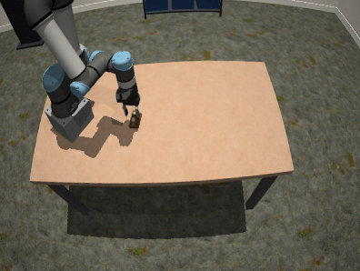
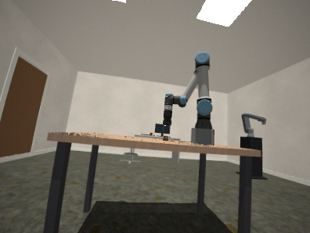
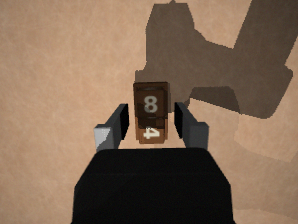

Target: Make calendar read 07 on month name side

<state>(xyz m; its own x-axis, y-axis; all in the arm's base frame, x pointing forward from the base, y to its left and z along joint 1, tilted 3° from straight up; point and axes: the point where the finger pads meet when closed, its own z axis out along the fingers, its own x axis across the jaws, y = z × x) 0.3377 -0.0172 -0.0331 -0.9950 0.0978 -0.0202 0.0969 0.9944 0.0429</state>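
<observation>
My hand is 8 cm above the brown calendar tray and 2 cm to the right of it.
</observation>
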